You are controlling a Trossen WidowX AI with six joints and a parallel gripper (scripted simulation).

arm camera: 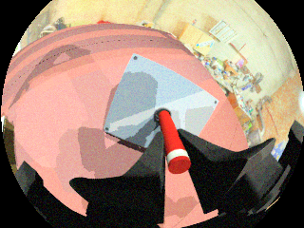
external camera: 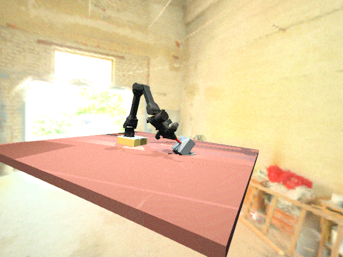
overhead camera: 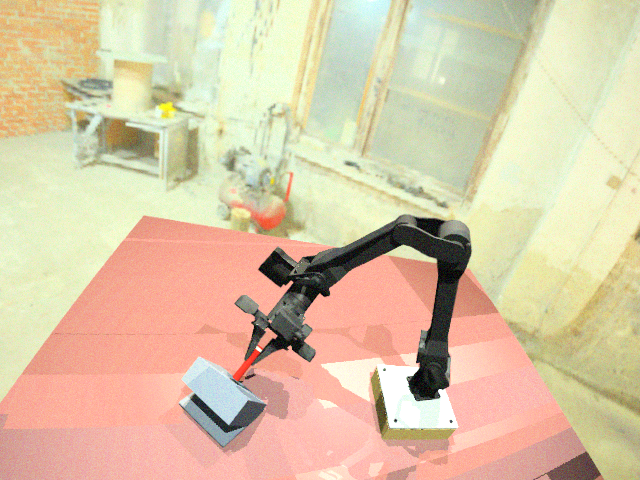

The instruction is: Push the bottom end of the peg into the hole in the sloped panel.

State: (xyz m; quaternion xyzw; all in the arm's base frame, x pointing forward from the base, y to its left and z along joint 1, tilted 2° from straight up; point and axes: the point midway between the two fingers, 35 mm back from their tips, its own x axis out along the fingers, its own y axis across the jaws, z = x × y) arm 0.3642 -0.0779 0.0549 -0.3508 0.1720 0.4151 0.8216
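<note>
Right now the grey sloped panel is 40 mm ahead of my gripper tip, 40 mm to the left of it and 40 mm below it. Round my gripper tip: dark base plate: 60 mm ahead, 60 mm to the left, 90 mm below; red peg: 10 mm behind, 10 mm to the right, 10 mm above.
</note>
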